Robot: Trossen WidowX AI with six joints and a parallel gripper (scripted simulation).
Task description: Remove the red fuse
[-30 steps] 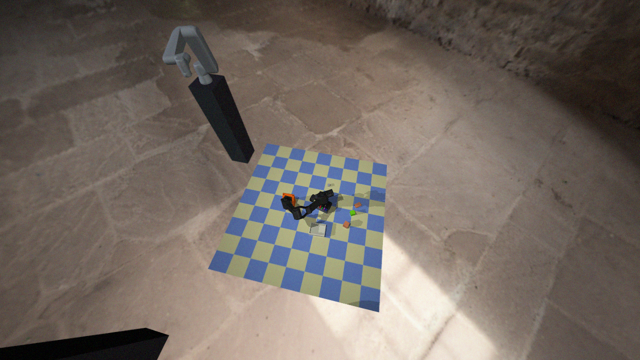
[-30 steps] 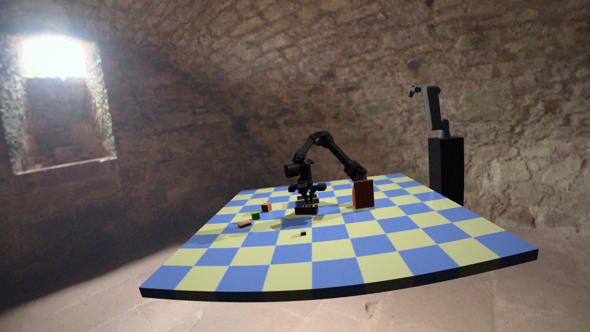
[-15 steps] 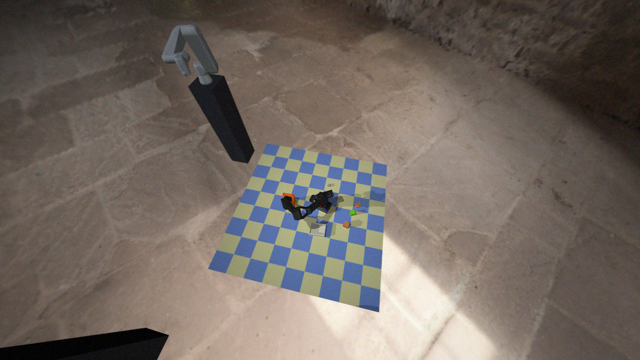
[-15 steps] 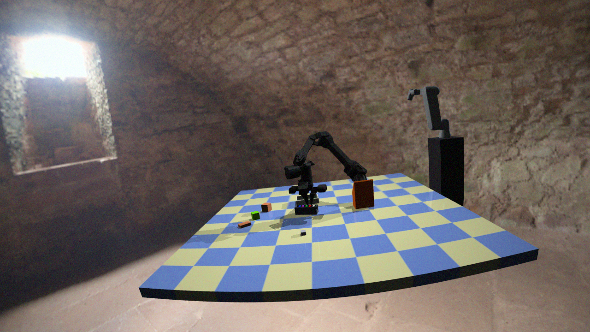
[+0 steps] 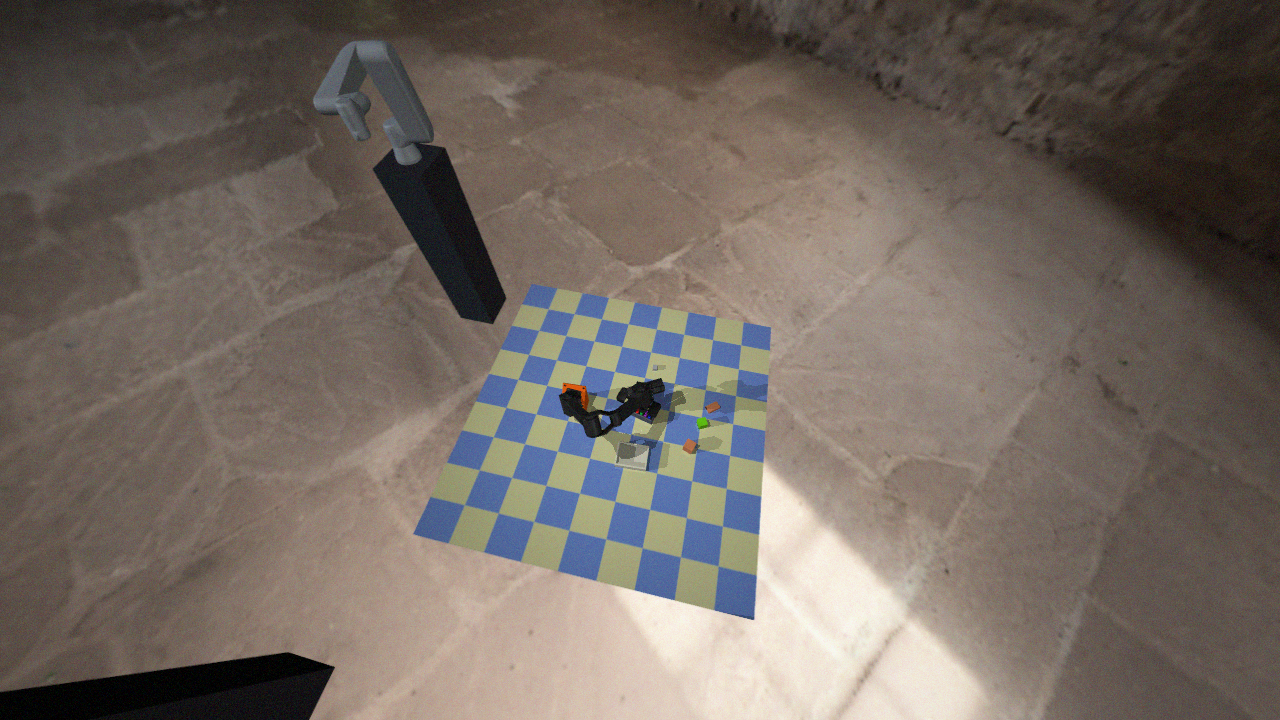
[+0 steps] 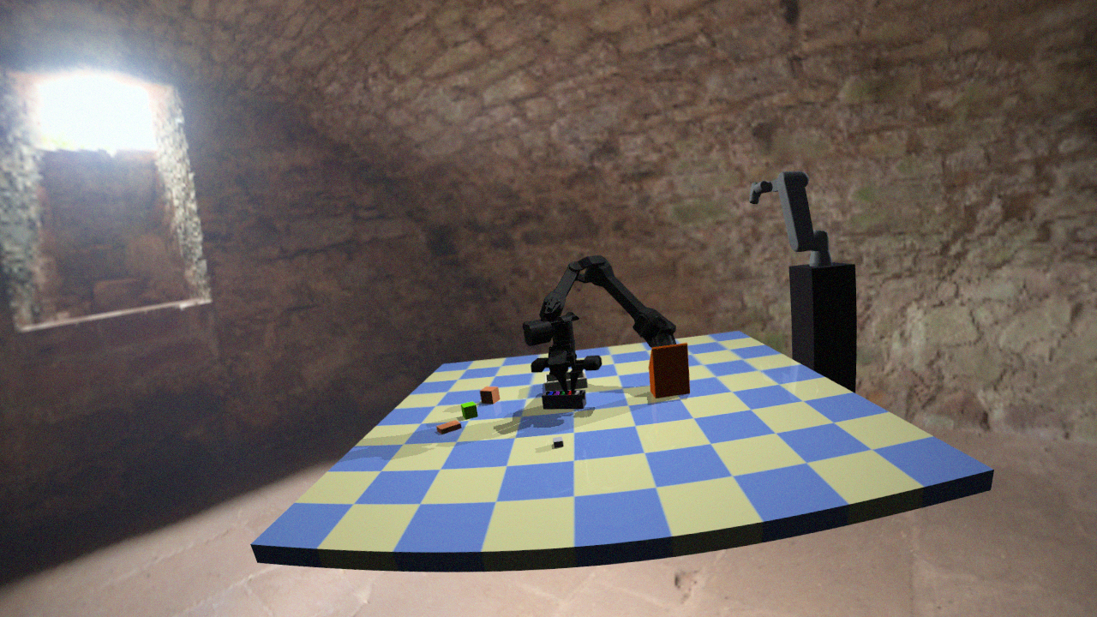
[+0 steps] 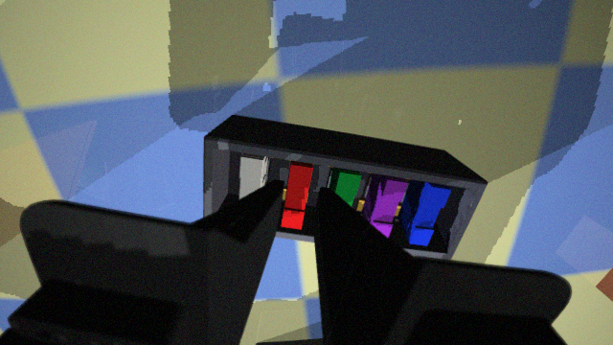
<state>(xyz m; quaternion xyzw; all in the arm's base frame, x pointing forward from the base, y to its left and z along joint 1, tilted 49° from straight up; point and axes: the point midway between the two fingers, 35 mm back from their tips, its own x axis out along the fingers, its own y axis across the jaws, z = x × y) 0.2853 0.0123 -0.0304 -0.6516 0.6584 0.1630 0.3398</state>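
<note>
My gripper tip is 10 mm above the red fuse. Also, from my gripper tip: cream tray 20 mm ahead, 200 mm to the right, 30 mm below; brown cube 250 mm ahead, 110 mm to the right, 20 mm below; green cube 290 mm ahead, 10 mm to the left, 20 mm below.
</note>
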